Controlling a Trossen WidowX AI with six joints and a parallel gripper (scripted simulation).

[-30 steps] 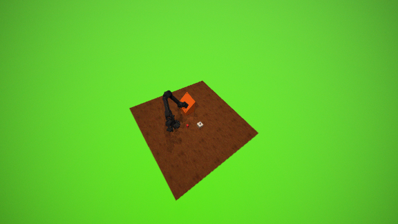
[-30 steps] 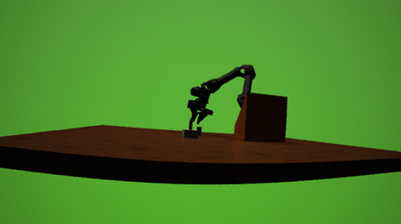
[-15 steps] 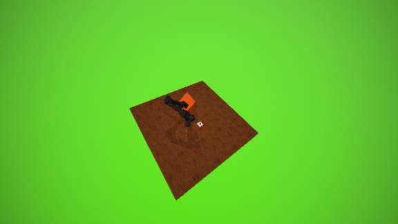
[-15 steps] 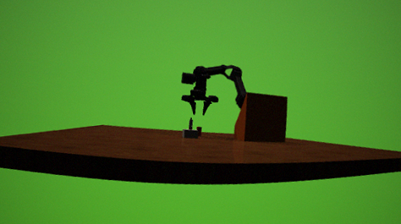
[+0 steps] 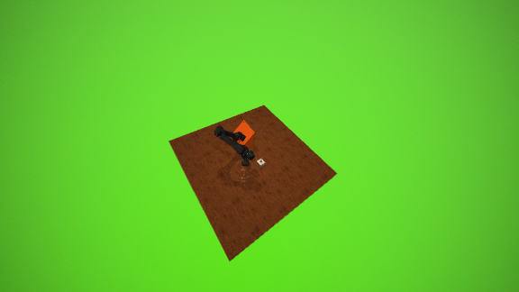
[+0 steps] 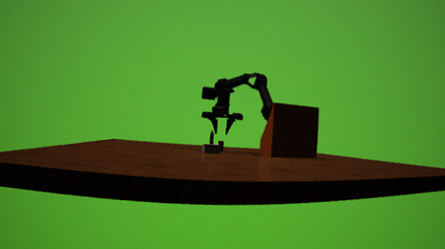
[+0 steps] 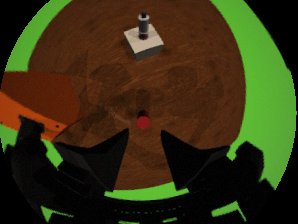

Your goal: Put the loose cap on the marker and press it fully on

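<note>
Right now the red marker cap is 50 mm below my gripper tip.
</note>
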